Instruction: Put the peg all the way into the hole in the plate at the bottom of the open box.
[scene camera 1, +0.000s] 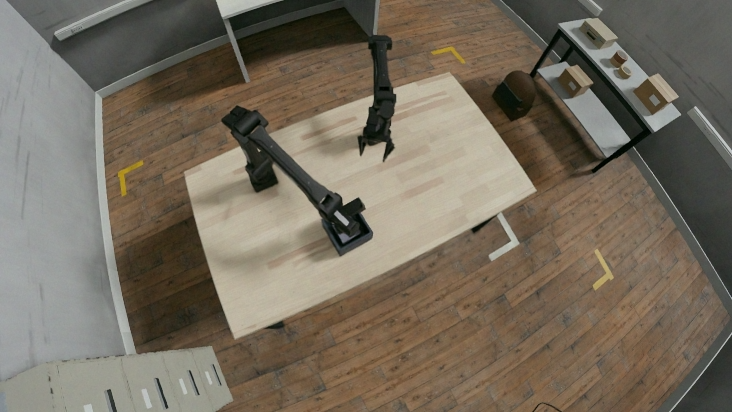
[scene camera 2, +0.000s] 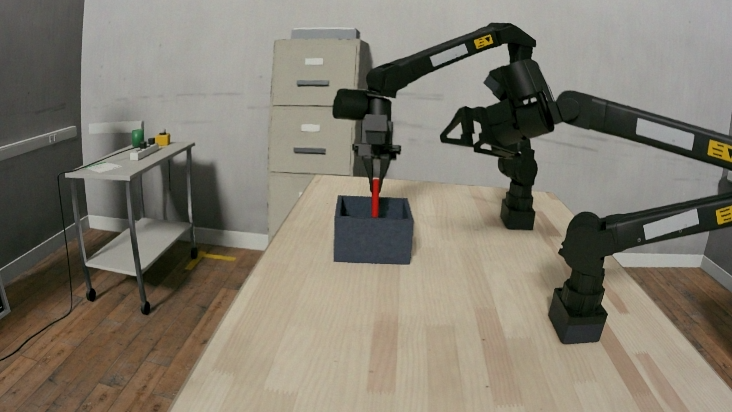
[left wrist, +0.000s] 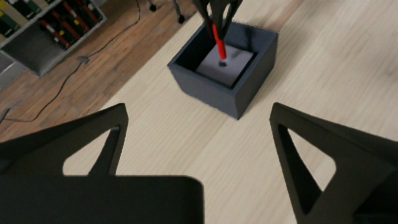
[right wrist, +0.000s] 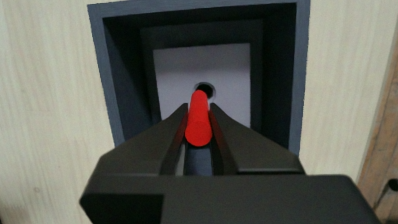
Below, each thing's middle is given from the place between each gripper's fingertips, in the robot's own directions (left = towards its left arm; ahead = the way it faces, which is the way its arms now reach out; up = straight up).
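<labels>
The grey plate (right wrist: 225, 68) is 9 cm below my right hand (scene camera 2: 375, 192), and the red peg (right wrist: 198, 132) is 2 cm below my right hand. The dark blue box (scene camera 2: 358, 237) is 11 cm below my right hand. Going by their middles, the peg is the nearest to my right hand of the things named here. As for my left hand (scene camera 2: 458, 143), the peg is 17 cm below it, 16 cm ahead of it and 18 cm to the right of it. The plate is 24 cm below my left hand, 16 cm ahead of it and 18 cm to the right of it; the box is 26 cm below my left hand, 16 cm ahead of it and 18 cm to the right of it. By its middle, the grey plate is nearer to my right hand than to my left hand.
</labels>
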